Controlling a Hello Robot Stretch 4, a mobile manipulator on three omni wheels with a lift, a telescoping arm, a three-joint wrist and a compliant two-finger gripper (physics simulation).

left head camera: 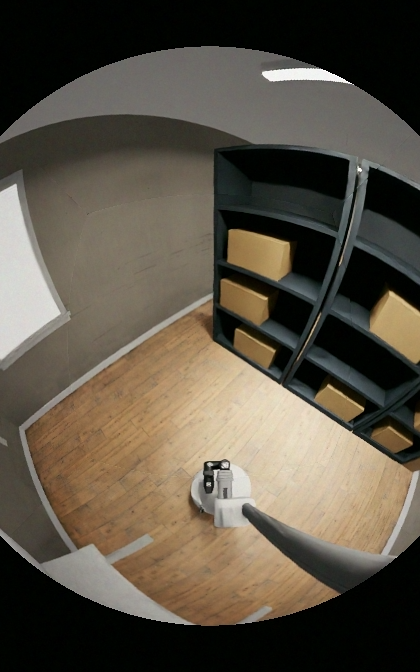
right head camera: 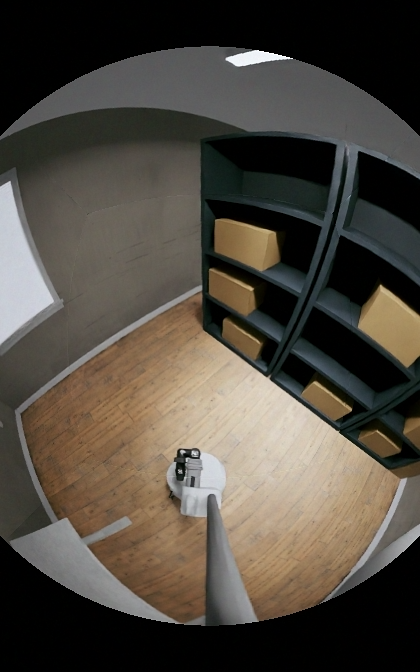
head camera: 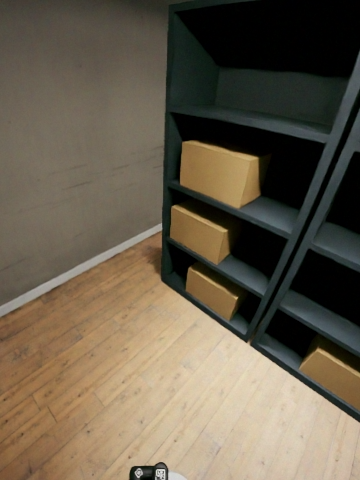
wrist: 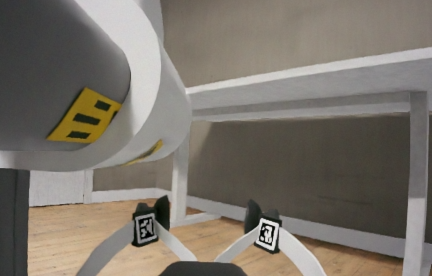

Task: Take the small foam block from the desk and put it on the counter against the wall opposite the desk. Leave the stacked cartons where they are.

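Frame: origin at the robot's base, x ahead, y left, z up, level; centimetres.
Where they show: hand, tool point: (left head camera: 209, 510) (right head camera: 178, 497) (wrist: 207, 219).
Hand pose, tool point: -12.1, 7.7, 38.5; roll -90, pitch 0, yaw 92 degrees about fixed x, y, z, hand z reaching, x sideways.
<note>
Each offset is from my tool point to the top centre of the thing, as dx, dy, dz. "*": to the spot under its first point.
My gripper (wrist: 207, 216) is open in the wrist view, with its two fingertips well apart and nothing between them. It is low beside a white table (wrist: 310, 82), whose underside and legs show; its top surface is hidden from this view. A white tabletop (left head camera: 90, 575) (right head camera: 60, 550) shows in part at the lower left of the left and right head camera views. I cannot tell whether it is the desk or the counter. The foam block does not show in any view, and neither does a stack of cartons.
Dark shelf units {* +164.9, -4.0, +68.4} (head camera: 167, 165) (left head camera: 216, 240) (right head camera: 203, 235) stand along a wall, with single brown boxes {+155.5, -38.5, +84.8} (head camera: 212, 172) (left head camera: 257, 252) (right head camera: 245, 242) on their shelves. A window {* +108.1, +135.8, +93.0} (left head camera: 25, 270) (right head camera: 22, 265) is at the left. Wooden floor lies between my base (left head camera: 240, 485) (right head camera: 215, 475) and the shelves.
</note>
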